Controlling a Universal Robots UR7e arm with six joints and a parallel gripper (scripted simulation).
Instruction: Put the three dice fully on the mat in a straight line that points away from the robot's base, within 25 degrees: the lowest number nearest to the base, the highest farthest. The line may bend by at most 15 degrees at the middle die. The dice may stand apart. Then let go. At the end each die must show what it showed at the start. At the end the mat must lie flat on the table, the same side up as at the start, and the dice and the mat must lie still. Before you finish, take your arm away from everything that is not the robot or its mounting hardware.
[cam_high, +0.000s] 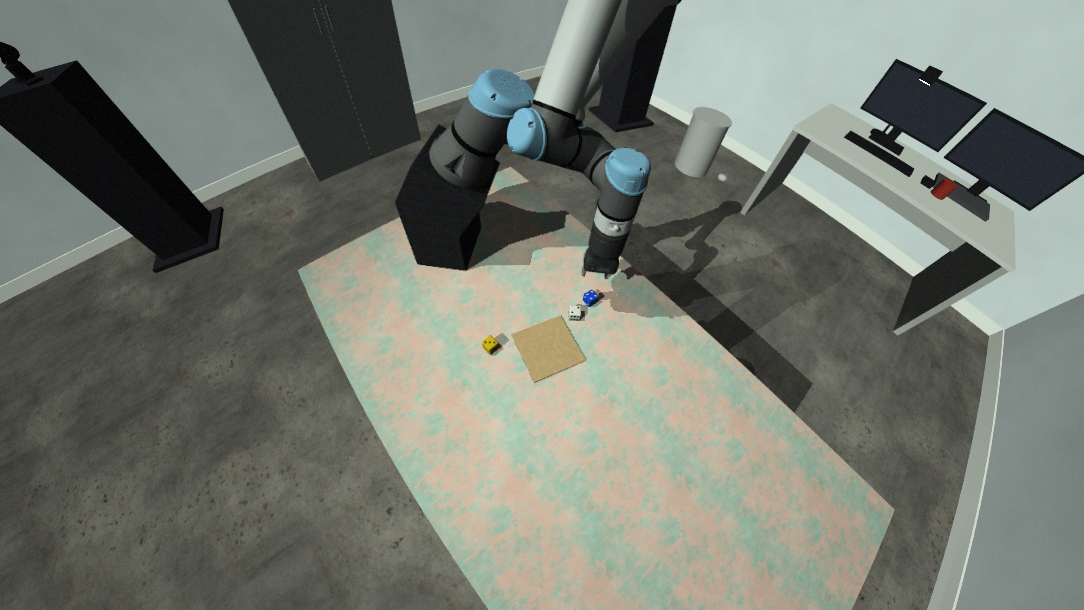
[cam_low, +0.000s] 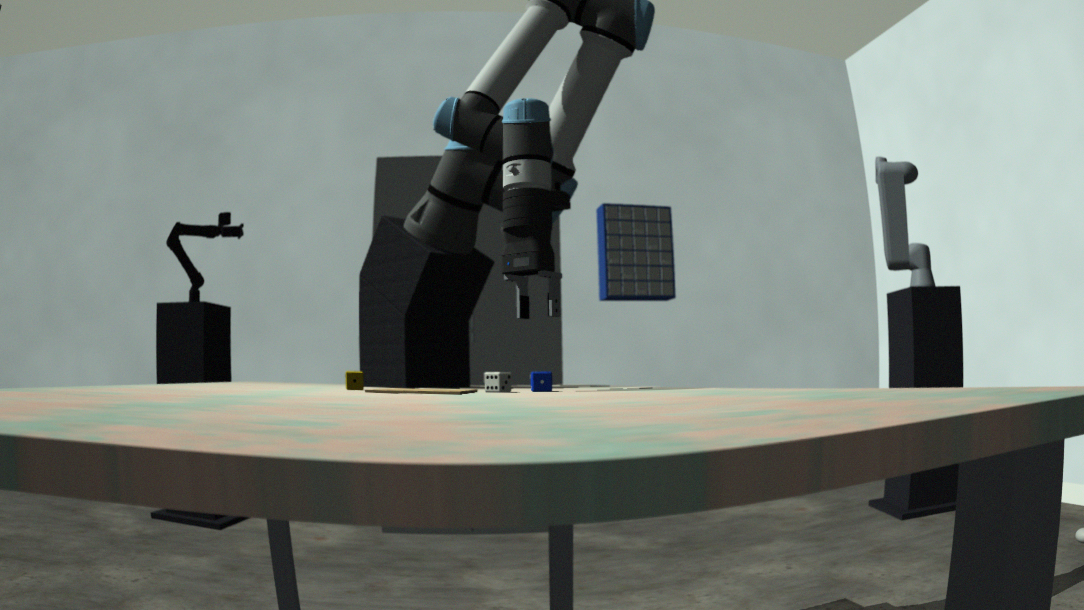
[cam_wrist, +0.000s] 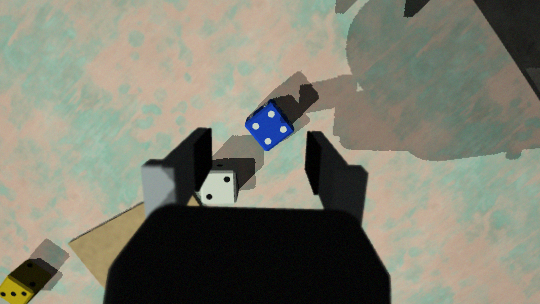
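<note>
My hand is 12 cm above the white die, 6 cm to the left of it and 3 cm short of it. Round my hand: yellow die 29 cm to the right, 12 cm below, 2 cm ahead; then blue die 12 cm below, 1 cm ahead; then tan mat 17 cm to the right, 13 cm below, 8 cm ahead.
</note>
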